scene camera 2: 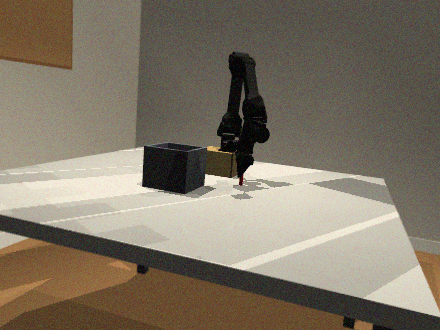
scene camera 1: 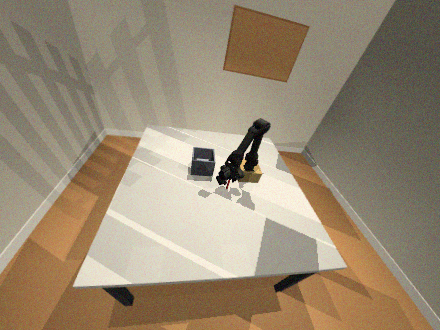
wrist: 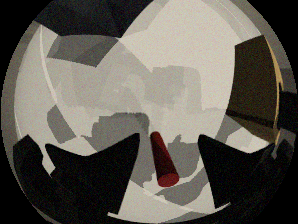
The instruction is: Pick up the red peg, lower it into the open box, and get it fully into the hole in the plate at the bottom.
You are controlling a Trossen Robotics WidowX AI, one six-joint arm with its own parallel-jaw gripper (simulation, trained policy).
Labels:
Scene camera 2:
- my gripper: 238, 174
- dark box: 180, 168
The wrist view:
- my gripper: 170, 138

